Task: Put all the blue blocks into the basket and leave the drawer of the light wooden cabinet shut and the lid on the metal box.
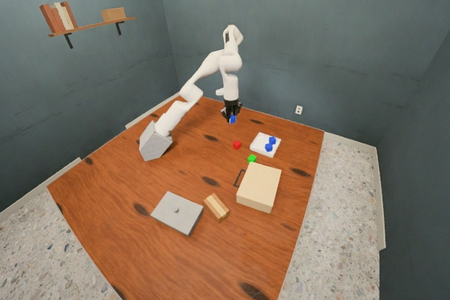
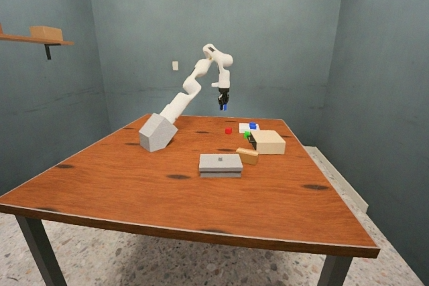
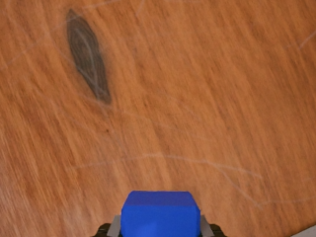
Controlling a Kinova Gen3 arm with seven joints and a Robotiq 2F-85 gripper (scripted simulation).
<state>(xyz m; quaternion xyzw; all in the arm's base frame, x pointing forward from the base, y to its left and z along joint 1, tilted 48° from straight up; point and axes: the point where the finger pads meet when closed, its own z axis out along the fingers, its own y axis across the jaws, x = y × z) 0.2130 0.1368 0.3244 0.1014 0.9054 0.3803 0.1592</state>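
The white basket lies 18 cm below my hand, 16 cm ahead of it and 13 cm to the left of it. From my hand the other things lie so: light wooden cabinet (33 cm ahead, 15 cm below, 13 cm to the right); green block (19 cm ahead, 17 cm below, 2 cm to the right); red block (17 cm below, 4 cm ahead).
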